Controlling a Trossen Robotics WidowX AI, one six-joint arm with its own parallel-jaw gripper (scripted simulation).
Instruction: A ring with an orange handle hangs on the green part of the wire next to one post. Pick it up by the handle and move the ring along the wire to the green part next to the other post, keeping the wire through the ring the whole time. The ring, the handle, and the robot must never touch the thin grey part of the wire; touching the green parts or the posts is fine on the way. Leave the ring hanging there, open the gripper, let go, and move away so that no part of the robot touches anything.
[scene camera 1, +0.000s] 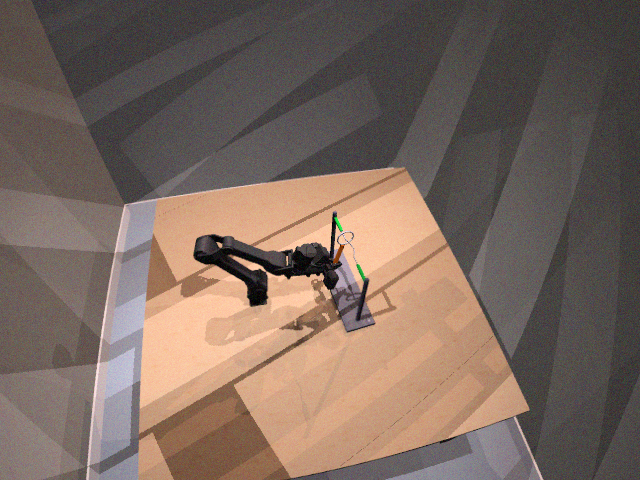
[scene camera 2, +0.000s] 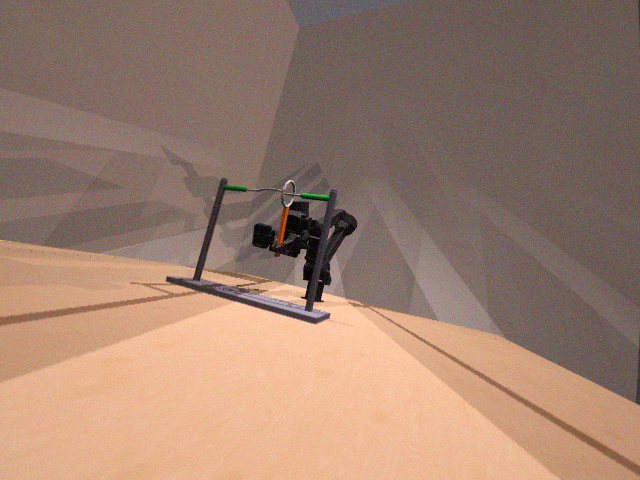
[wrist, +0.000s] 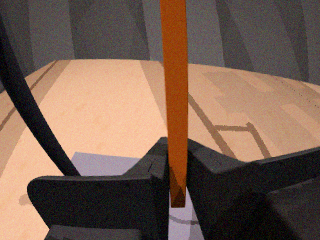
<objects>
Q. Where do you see my gripper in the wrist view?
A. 171, 142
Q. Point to a dark curved bar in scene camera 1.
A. At 349, 299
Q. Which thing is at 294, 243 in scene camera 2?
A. My gripper.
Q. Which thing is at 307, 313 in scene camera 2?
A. A dark curved bar.
</objects>
